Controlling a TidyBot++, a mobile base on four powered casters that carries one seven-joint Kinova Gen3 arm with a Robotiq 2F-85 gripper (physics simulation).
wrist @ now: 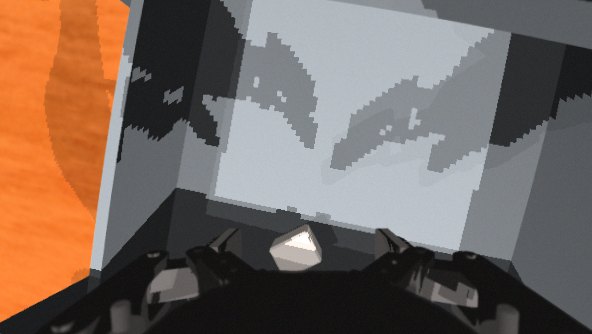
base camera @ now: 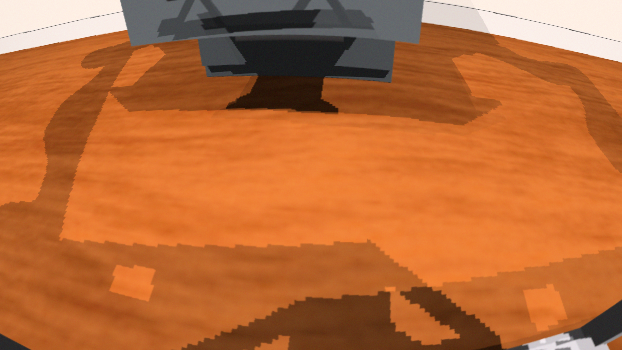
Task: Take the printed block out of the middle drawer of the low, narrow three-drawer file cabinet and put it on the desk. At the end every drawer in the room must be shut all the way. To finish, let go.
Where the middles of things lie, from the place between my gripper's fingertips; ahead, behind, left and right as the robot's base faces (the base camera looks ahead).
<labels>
Now: hand 4 cm past the printed block (wrist: 297, 250), 1 cm to the right of it and 8 cm above it. Also, from my hand: grey drawer (wrist: 455, 137) 12 cm ahead, 4 cm to the right, 4 cm below.
</labels>
